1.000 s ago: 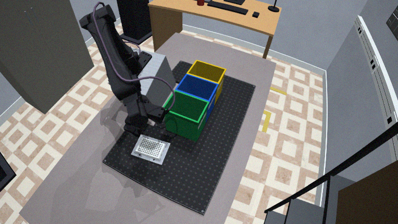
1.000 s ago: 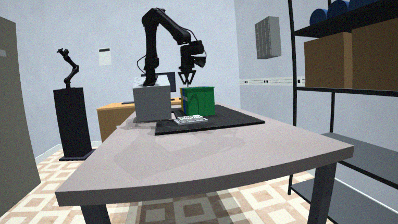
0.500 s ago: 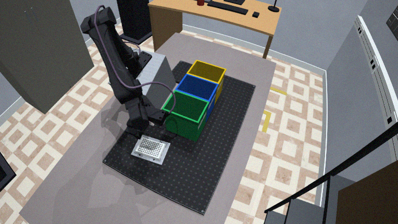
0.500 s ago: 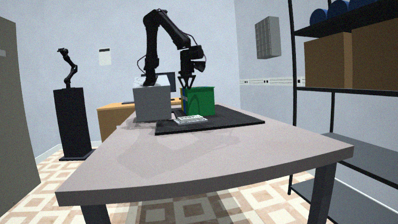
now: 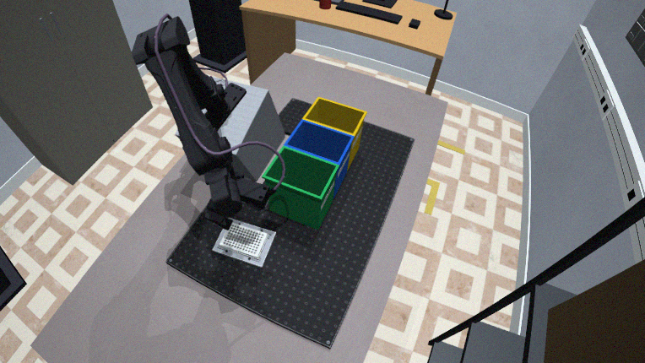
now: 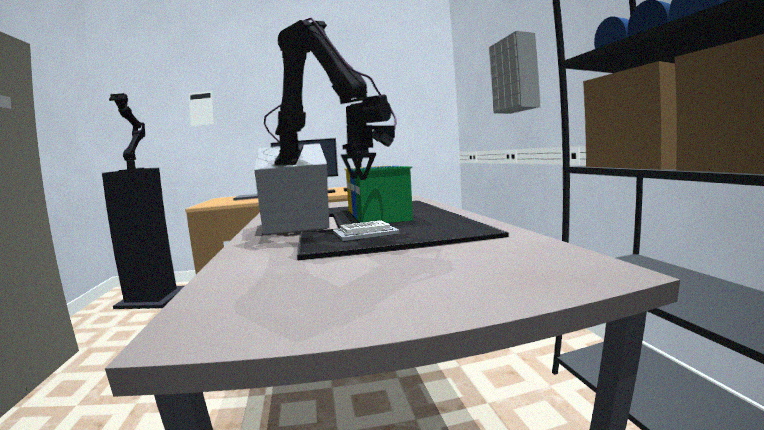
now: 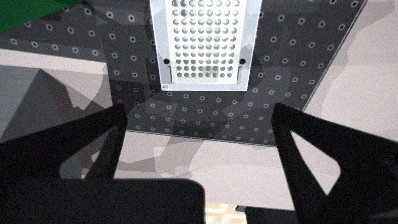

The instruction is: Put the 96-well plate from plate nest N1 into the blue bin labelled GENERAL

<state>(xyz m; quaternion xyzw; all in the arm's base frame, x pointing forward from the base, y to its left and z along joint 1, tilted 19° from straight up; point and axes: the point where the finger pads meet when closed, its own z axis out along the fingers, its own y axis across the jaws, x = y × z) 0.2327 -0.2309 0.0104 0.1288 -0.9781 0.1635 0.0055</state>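
Right now my hand is 10 mm short of the white 96-well plate and 150 mm above it. From my hand the other things lie so: blue bin (60 mm ahead, 330 mm to the left, 80 mm below); then plate nest N1 (10 mm ahead, 160 mm below); then green bin (80 mm ahead, 210 mm to the left, 80 mm below).
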